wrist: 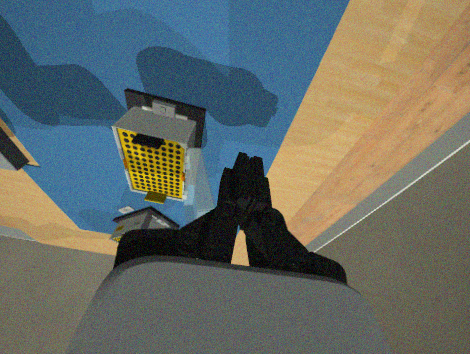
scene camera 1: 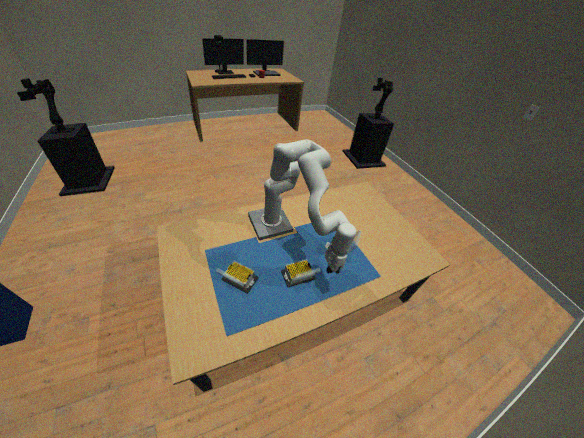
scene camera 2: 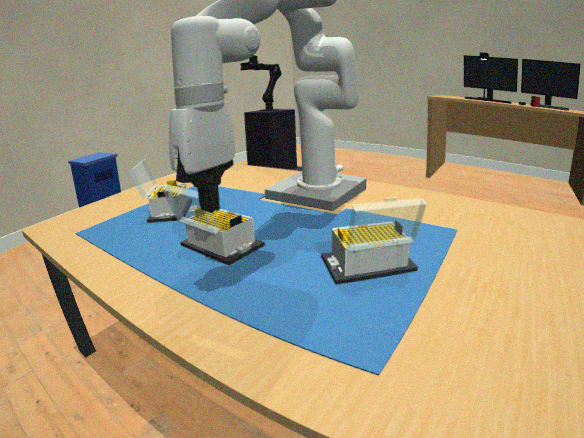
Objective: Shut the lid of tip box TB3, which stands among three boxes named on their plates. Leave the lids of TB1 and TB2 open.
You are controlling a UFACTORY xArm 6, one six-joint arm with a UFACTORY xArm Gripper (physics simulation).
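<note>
My gripper is shut with nothing between its fingers. It points down beside the middle tip box, on the side of its raised clear lid; I cannot tell whether the fingers touch that lid. The back tip box has a raised clear lid; it is mostly hidden by the arm in scene camera 1 and partly by the gripper in the wrist view. The third tip box has its clear lid raised. The name plates are too blurred to read.
The boxes stand on a blue mat on the wooden table. The robot's grey base plate stands at the mat's back edge. Yellow tip racks with round holes fill the boxes.
</note>
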